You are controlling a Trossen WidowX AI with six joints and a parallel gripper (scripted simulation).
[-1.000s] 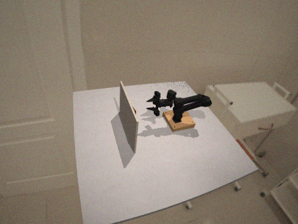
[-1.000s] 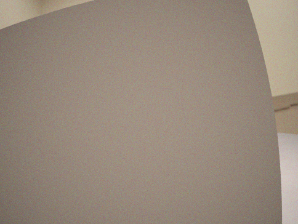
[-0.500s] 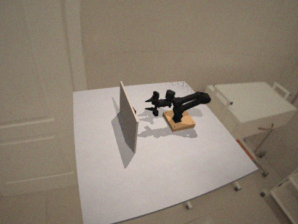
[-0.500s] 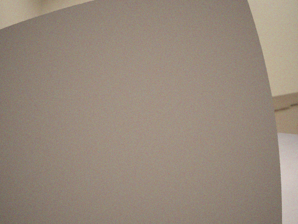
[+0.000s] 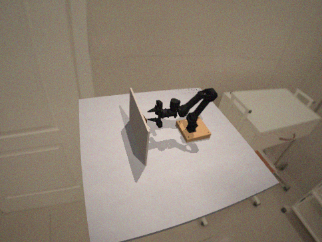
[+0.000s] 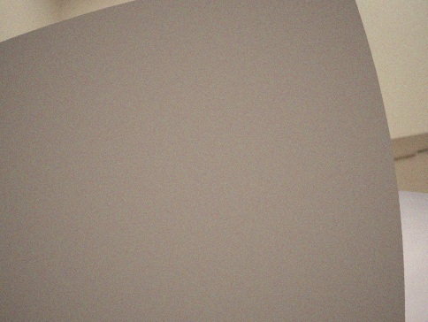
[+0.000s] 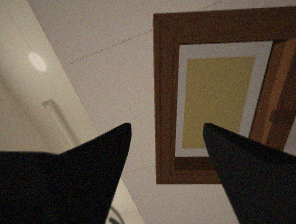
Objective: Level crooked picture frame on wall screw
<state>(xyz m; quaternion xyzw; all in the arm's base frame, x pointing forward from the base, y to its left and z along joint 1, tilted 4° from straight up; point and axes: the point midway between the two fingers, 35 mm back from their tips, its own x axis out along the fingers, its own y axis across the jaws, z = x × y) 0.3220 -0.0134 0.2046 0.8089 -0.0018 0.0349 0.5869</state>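
Now: the picture frame 50 mm ahead of my gripper tip, 20 mm to the left of it and 50 mm below it. The rest, counted from my gripper tip: wall panel: 60 mm ahead, 10 mm to the left, 70 mm below.
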